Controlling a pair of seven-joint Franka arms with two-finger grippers.
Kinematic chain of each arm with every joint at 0, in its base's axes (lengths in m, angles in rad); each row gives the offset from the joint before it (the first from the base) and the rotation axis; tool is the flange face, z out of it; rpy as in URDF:
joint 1: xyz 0 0 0.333 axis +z
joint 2: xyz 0 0 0 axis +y
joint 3: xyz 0 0 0.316 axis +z
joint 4: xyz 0.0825 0 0 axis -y
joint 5: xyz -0.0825 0 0.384 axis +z
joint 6: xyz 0 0 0 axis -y
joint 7: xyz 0.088 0 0 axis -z
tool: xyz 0 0 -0.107 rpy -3.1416 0 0
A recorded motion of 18 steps. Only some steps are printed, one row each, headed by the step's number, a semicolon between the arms.
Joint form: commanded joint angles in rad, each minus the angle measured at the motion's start. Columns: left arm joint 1, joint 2, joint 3, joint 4, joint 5, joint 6, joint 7; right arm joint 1, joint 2, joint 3, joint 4, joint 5, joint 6, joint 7.
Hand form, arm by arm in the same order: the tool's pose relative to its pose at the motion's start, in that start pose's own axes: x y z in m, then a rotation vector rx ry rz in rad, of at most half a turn. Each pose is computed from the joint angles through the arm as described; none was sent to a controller.
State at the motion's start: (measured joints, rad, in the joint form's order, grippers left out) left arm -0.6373 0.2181 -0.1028 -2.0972 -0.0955 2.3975 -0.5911; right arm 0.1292 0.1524 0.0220 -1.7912 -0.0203 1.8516 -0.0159
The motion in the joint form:
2: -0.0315 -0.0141 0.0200 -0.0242 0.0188 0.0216 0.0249; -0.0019 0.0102 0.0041 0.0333 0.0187 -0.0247 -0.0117
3: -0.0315 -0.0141 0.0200 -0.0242 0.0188 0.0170 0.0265; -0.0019 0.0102 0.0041 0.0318 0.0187 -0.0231 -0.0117
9: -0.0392 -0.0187 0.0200 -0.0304 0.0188 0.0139 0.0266; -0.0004 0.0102 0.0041 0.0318 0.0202 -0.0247 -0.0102
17: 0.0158 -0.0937 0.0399 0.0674 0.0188 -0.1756 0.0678; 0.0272 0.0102 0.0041 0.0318 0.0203 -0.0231 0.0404
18: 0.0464 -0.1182 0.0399 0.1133 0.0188 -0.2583 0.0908; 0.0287 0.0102 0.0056 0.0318 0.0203 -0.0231 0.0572
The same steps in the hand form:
2: -0.0081 0.0021 0.0006 0.0091 0.0184 0.0509; 0.0036 -0.0024 -0.0079 0.0187 -0.0012 -0.0087
3: -0.0085 0.0018 0.0011 0.0116 0.0145 0.0524; 0.0035 -0.0024 -0.0073 0.0187 -0.0011 -0.0087
9: -0.0130 0.0039 0.0016 0.0145 0.0100 0.0602; 0.0034 -0.0034 -0.0072 0.0200 -0.0026 -0.0083
17: 0.0176 -0.0170 -0.0700 0.0251 0.0029 0.0383; 0.0037 -0.0200 -0.0076 0.0175 -0.0014 0.0149
18: 0.0279 -0.0274 -0.0991 0.0305 -0.0058 0.0354; 0.0036 -0.0217 -0.0076 0.0174 -0.0015 0.0287

